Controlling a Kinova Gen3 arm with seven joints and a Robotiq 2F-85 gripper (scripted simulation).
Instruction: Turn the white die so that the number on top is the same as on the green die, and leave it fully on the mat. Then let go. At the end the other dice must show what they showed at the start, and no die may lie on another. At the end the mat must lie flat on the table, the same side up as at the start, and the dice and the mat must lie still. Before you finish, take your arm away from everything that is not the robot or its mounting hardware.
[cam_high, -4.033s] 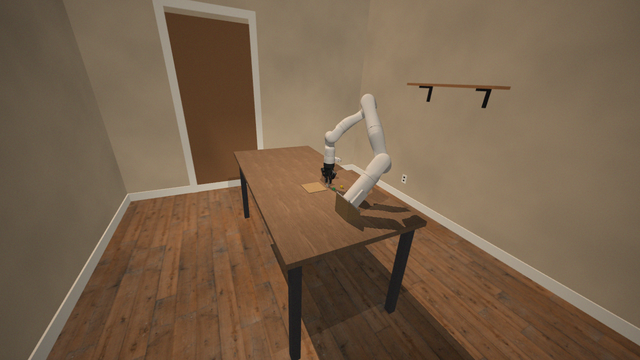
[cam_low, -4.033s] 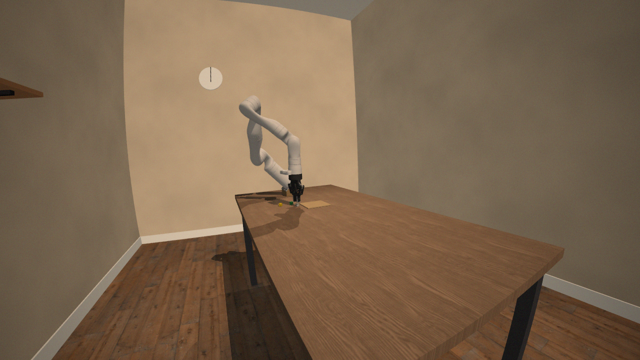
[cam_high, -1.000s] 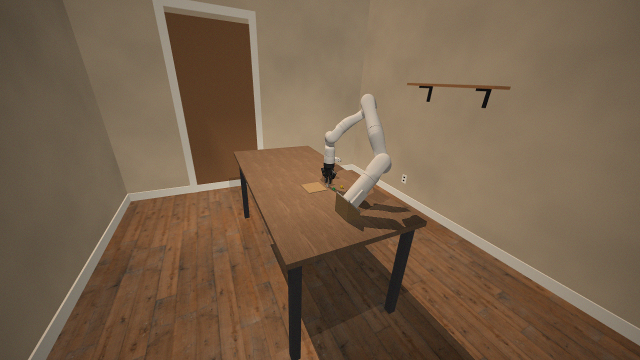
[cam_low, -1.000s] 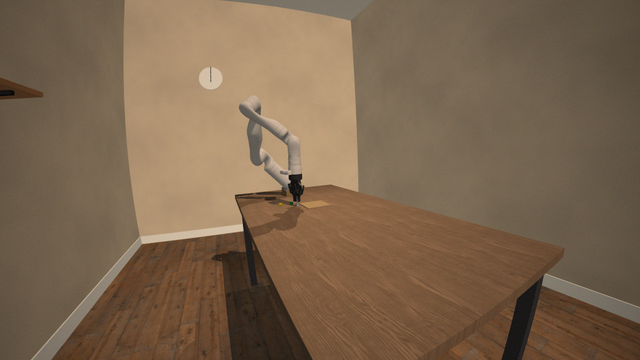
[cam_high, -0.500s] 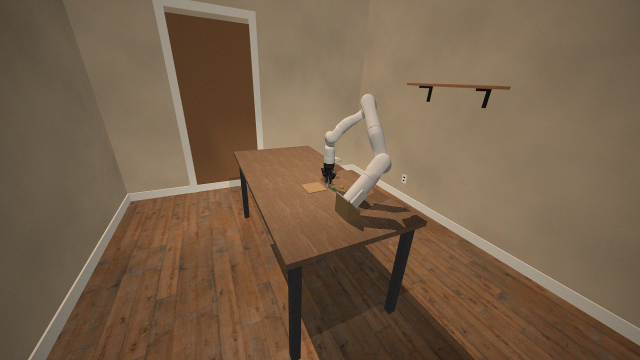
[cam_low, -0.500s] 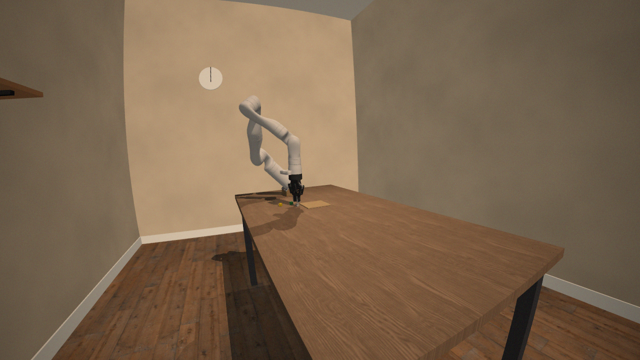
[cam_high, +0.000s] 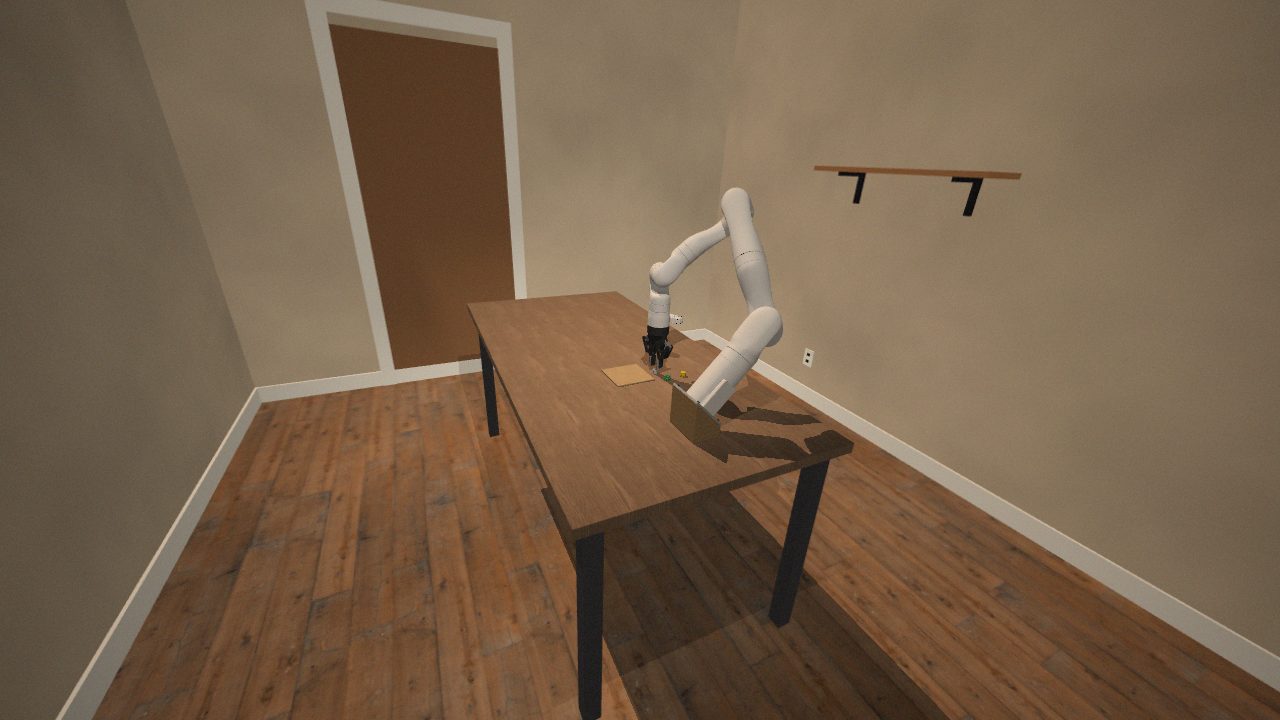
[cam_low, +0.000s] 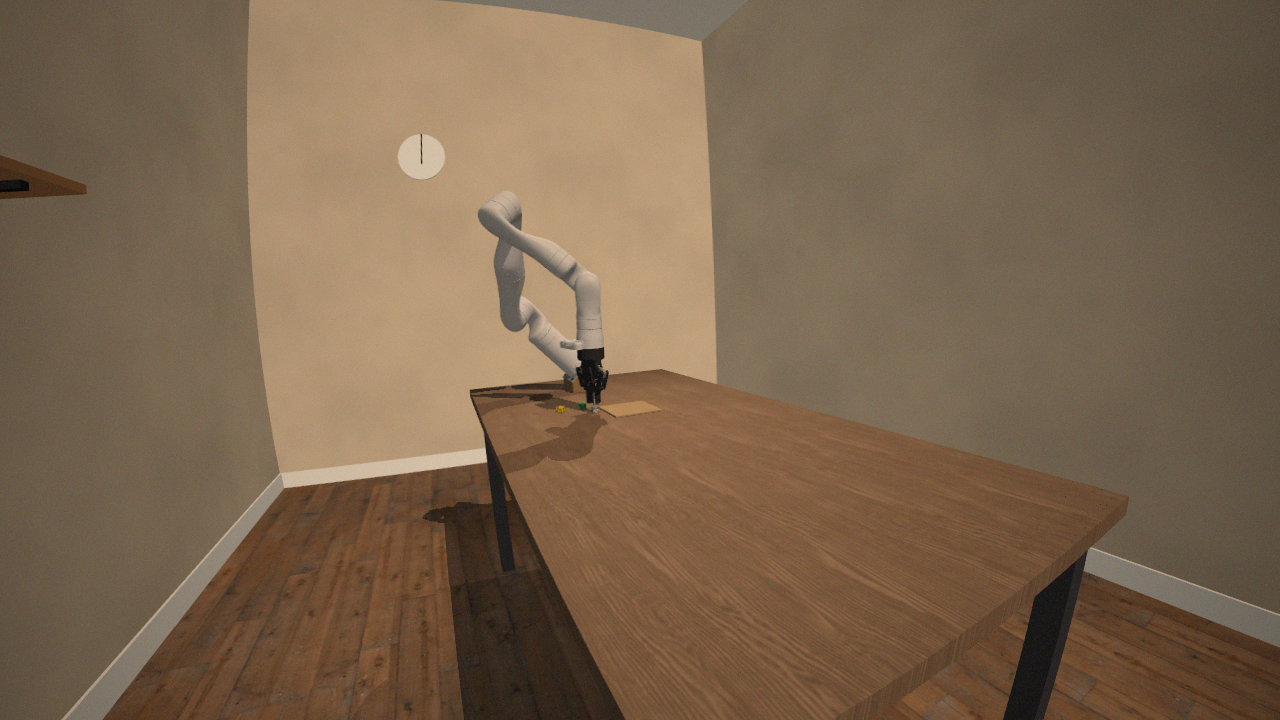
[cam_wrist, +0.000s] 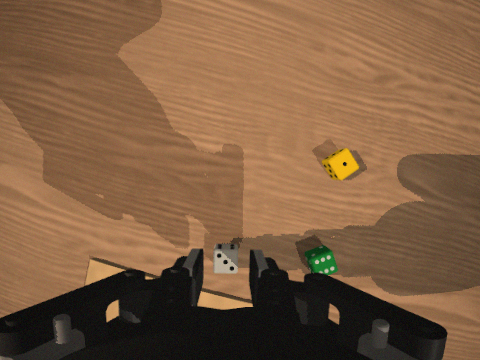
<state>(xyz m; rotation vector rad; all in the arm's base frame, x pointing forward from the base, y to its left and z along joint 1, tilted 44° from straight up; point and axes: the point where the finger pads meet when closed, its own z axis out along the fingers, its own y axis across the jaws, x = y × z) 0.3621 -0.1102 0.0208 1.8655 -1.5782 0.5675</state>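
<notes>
Now: hand 40 mm above the white die. Also, from my hand: green die: 60 mm behind, 10 mm to the right, 40 mm below; tan mat: 30 mm ahead, 100 mm to the left, 40 mm below; yellow die: 60 mm behind, 80 mm to the right, 40 mm below.
</notes>
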